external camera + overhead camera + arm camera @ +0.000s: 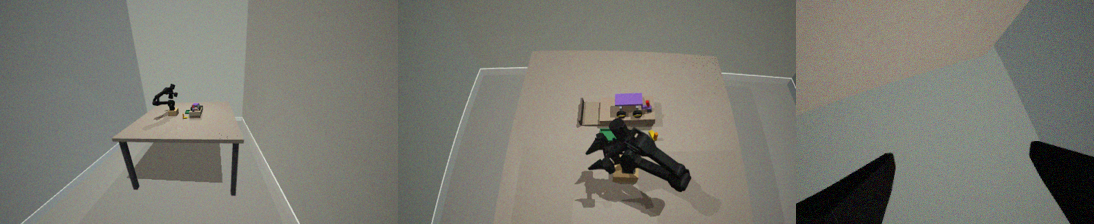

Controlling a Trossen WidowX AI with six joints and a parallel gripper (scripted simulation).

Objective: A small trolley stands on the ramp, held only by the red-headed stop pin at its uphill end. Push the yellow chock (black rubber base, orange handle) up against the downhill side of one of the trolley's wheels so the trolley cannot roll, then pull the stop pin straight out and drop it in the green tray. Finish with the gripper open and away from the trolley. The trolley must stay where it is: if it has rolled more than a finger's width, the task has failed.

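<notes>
My gripper tip is 310 mm to the left of the yellow chock, 270 mm short of it and 240 mm above it. The rest, counted from my gripper tip: raised end wall: 390 mm ahead, 230 mm below, 80 mm to the left; green tray: 260 mm below, 260 mm ahead, 90 mm to the right; purple-topped trolley: 400 mm ahead, 170 mm to the right, 150 mm below.
</notes>
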